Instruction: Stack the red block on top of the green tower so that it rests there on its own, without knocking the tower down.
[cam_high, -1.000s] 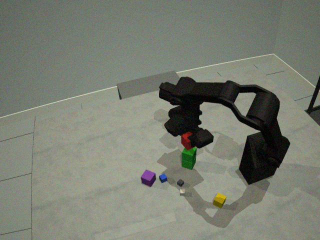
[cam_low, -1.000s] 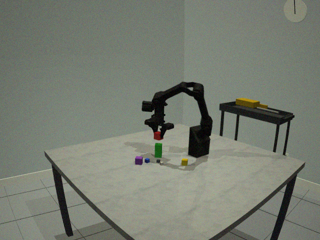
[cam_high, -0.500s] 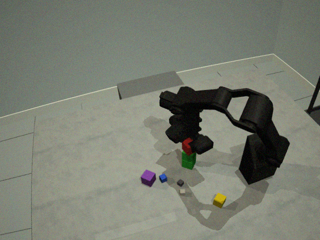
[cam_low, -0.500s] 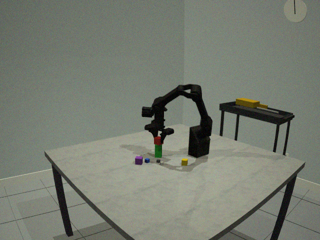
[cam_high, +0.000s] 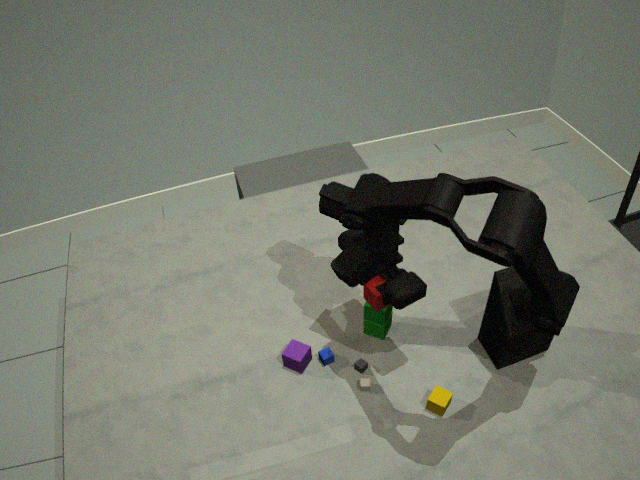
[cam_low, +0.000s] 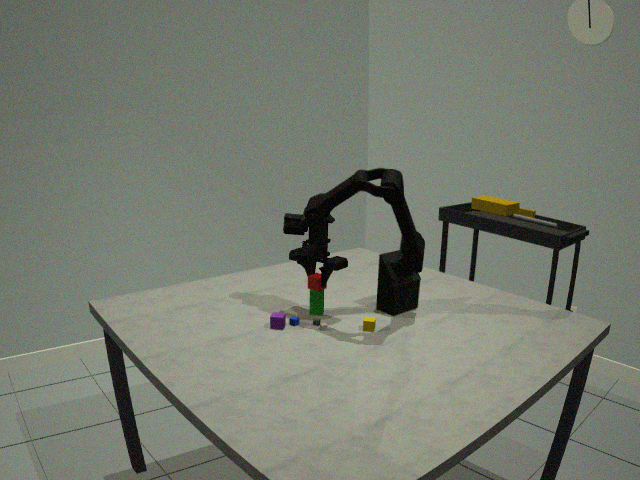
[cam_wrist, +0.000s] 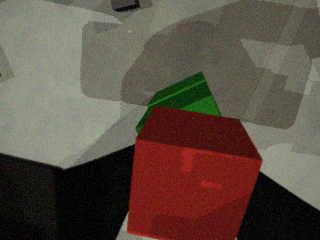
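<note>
The red block is 1 cm above my gripper tip. Also, from my gripper tip: blue block: 12 cm ahead, 8 cm below, 3 cm to the left; then pale block: 11 cm to the left, 8 cm below, 8 cm ahead; then grey block: 8 cm below, 7 cm to the left, 7 cm ahead.
</note>
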